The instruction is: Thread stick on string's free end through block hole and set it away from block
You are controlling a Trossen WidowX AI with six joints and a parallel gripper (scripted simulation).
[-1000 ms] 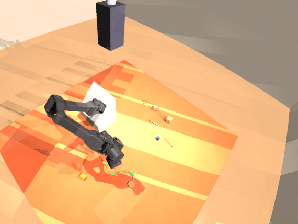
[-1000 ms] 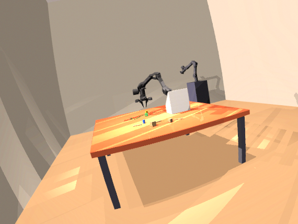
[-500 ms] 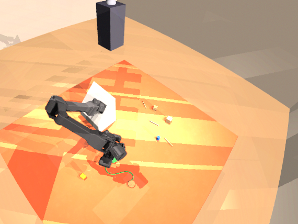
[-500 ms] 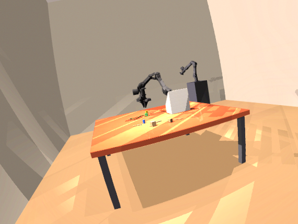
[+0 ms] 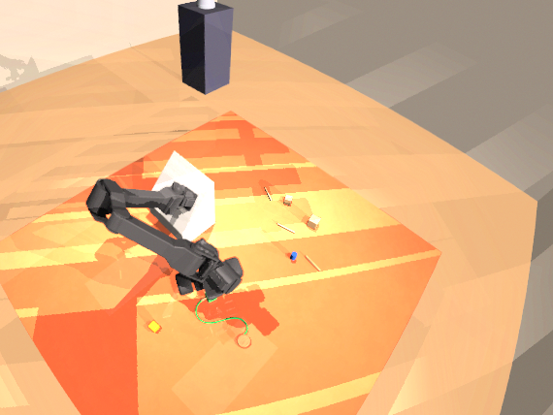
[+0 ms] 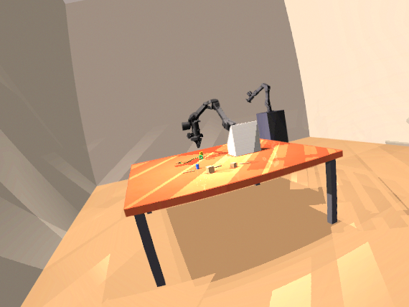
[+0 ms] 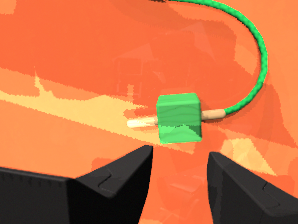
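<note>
Now: gripper tip 80 mm above the green block. The rest, counted from my gripper tip: yellow cube (60 mm behind, 190 mm to the right, 80 mm below); thin wooden stick (10 mm behind, 10 mm to the right, 80 mm below); round wooden button (170 mm ahead, 40 mm to the right, 90 mm below).
</note>
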